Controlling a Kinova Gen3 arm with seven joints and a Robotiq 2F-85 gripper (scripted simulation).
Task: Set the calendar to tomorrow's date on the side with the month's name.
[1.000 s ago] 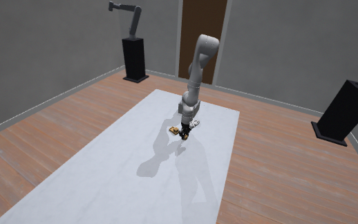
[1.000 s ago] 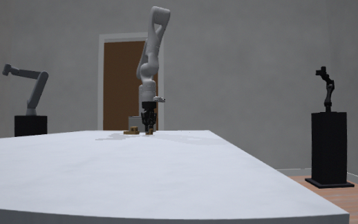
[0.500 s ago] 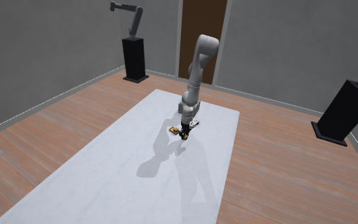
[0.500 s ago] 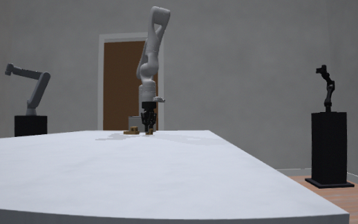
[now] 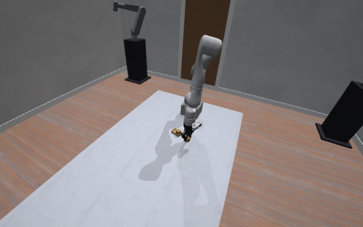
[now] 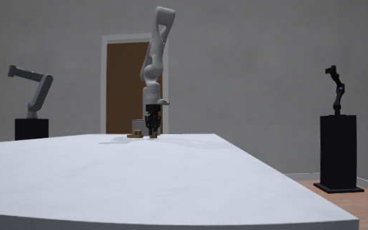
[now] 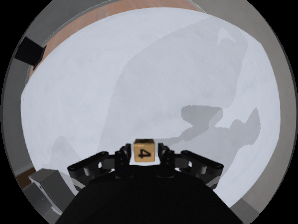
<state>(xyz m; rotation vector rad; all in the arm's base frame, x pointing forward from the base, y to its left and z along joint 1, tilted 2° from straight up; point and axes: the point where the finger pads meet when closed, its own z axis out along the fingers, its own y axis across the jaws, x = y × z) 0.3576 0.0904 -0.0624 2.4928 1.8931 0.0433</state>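
Now: hand 1 cm above the wooden digit cube. The rest, counted from my hand: wooden calendar tray 3 cm behind, 10 cm to the right, 2 cm below.
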